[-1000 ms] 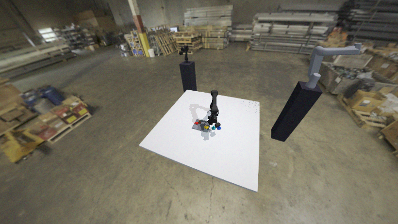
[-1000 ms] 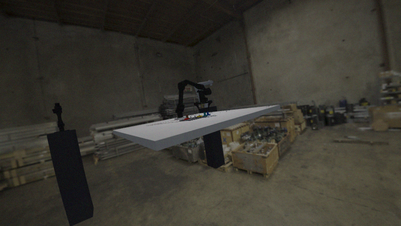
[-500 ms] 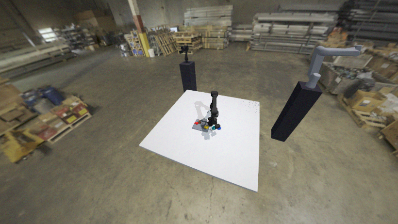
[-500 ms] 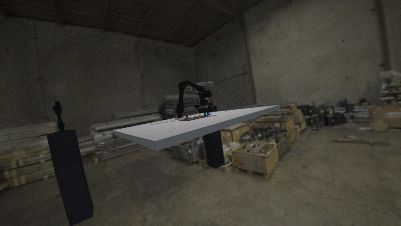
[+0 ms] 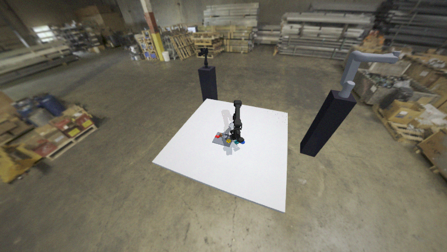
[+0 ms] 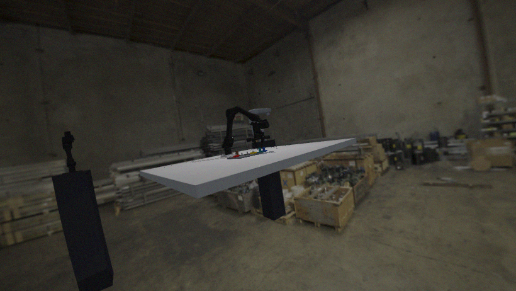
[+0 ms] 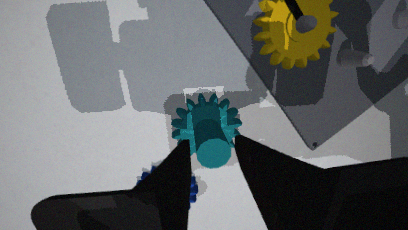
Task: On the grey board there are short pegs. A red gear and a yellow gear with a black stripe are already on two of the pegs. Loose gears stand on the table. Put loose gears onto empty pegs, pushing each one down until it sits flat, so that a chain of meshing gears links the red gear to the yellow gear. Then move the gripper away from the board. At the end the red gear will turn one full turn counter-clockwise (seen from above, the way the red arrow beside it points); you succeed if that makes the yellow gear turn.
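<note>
Right now my gripper tip is 10 mm past the brown gear and 200 mm to the left of it. From my gripper tip the other things lie so: teal gear 10 mm below; yellow gear 20 mm ahead, 90 mm to the right, 10 mm below; blue gear 30 mm behind, 60 mm to the left, 10 mm below.
</note>
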